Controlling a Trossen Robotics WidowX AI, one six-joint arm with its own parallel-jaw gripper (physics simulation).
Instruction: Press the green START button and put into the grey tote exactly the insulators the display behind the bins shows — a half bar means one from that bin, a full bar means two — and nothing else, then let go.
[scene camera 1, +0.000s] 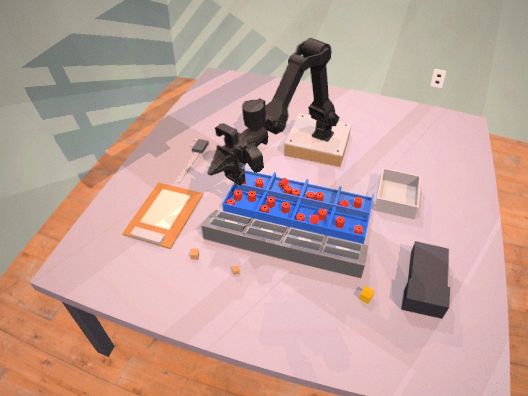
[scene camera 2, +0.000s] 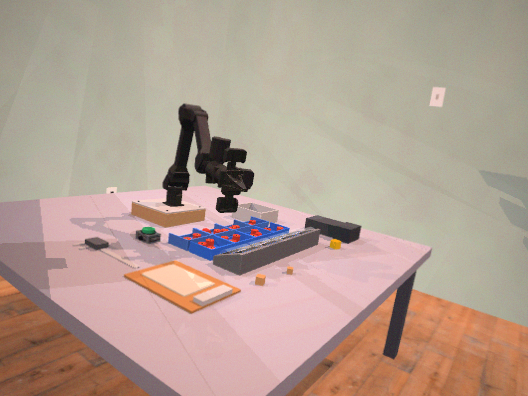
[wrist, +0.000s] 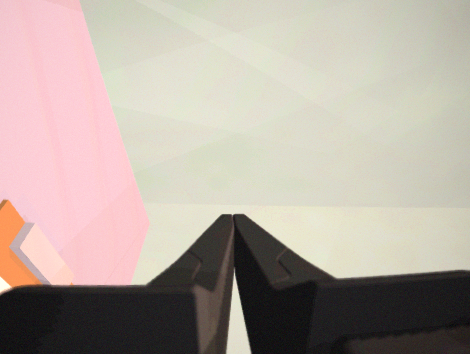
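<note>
My gripper (scene camera 1: 211, 172) (scene camera 2: 244, 187) (wrist: 232, 225) is shut and empty, its fingertips together. It hangs above the table beyond the left end of the blue bins (scene camera 1: 280, 217) (scene camera 2: 200, 251), pointing outward, not down. The bins hold red insulators (scene camera 1: 285, 207) (scene camera 2: 209, 244), some upright, some lying. The green START button (scene camera 2: 148, 230) sits on a dark housing left of the bins in scene camera 2; in scene camera 1 it is hidden behind the arm. The dark grey display (scene camera 1: 285, 251) (scene camera 2: 272, 255) runs along the bins; its bars cannot be read. The grey tote (scene camera 1: 397, 207) (scene camera 2: 270, 216) looks empty.
A clipboard (scene camera 1: 180, 220) (scene camera 2: 155, 287) (wrist: 7, 215), a dark grey tool (scene camera 1: 200, 146) (scene camera 2: 96, 243), a black block (scene camera 1: 427, 280) (scene camera 2: 332, 230), a yellow cube (scene camera 1: 366, 295) (scene camera 2: 335, 244) and two small orange cubes lie around the bins. The arm stands on a wooden base (scene camera 1: 312, 156).
</note>
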